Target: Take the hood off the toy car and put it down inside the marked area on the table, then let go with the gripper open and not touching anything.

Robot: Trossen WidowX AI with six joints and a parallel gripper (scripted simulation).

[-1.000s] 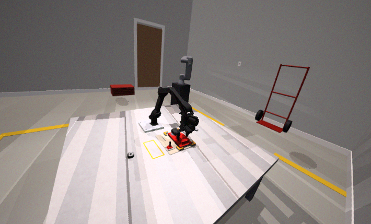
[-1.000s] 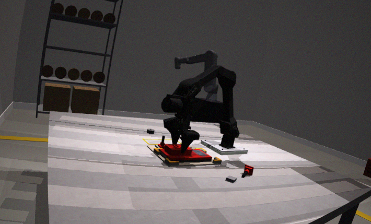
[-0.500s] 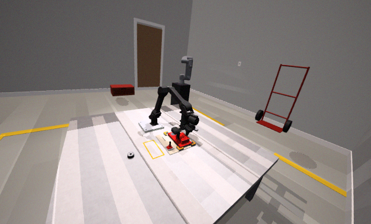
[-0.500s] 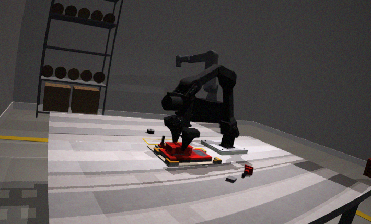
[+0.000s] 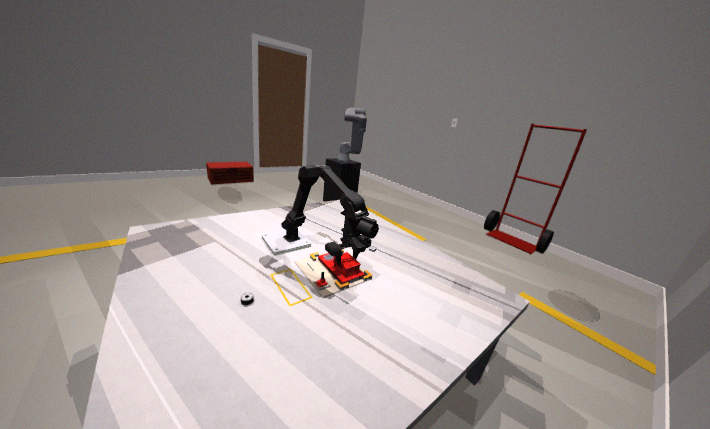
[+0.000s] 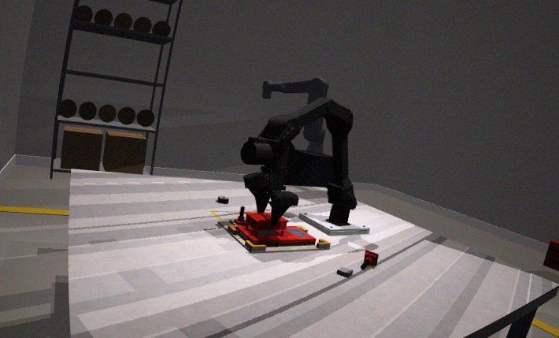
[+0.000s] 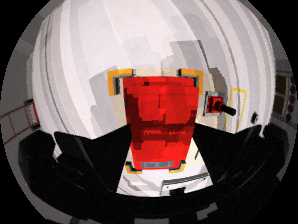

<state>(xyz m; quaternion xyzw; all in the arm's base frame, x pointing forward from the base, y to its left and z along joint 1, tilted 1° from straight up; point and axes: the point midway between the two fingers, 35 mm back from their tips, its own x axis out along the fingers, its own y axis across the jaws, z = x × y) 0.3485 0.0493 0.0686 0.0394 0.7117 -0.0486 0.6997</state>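
Right now the black upright part is 12 cm to the right of my gripper tip and 2 cm below it. The rest, counted from my gripper tip: toy wheel (37 cm to the right, 8 cm behind, 5 cm below).
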